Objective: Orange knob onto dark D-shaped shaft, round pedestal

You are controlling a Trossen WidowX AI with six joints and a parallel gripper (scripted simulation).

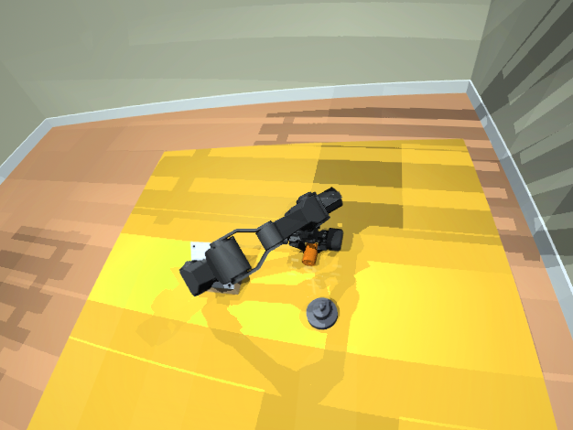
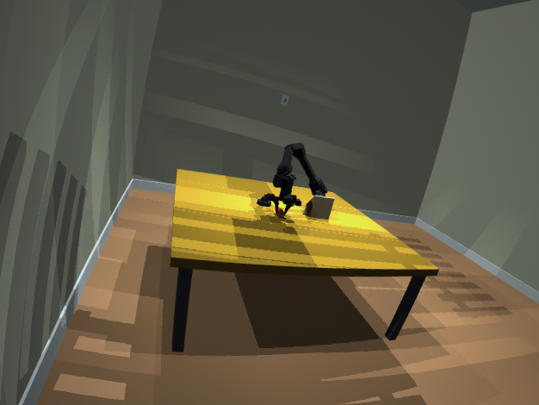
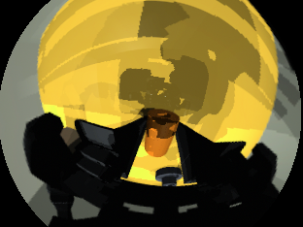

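Right now my gripper tip is 2 cm to the left of the orange knob and 1 cm below it. Round my gripper tip: round dark pedestal: 3 cm ahead, 20 cm to the right, 2 cm above.
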